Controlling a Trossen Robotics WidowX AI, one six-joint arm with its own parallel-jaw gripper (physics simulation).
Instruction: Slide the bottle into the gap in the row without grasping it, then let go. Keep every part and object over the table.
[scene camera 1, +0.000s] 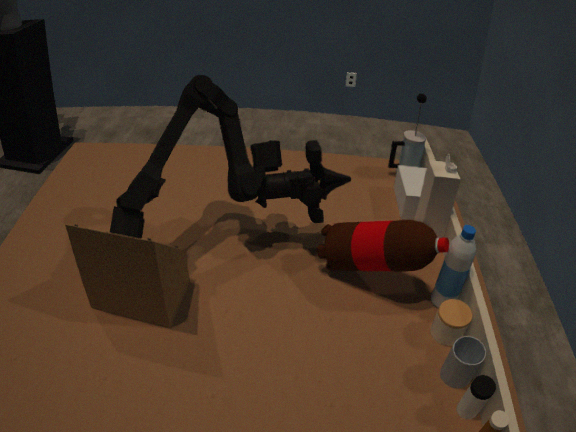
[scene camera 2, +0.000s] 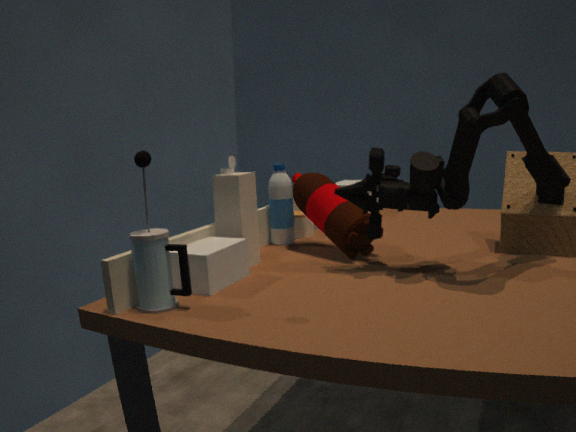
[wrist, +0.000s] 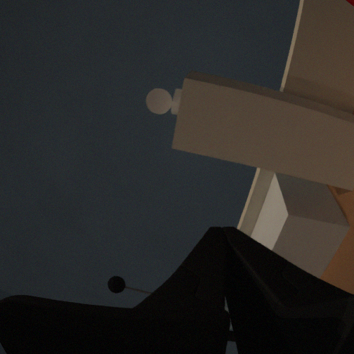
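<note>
The large brown bottle with a red label and red cap is steeply tilted, its cap end toward the row and its base end nearer the arm. Its cap is close beside the upper part of the blue-capped water bottle; whether they touch is unclear. A sliver of red shows at the wrist view's top right corner. My gripper is shut and empty, above the table beside the tilted bottle, overlapping it in scene camera 2. The tall cream carton stands upright in the row.
A low white box and a handled mug stand beyond the carton. An orange-lidded jar, grey cup and black-lidded jar continue the row along a cream rail. A wooden block stands by the arm's base.
</note>
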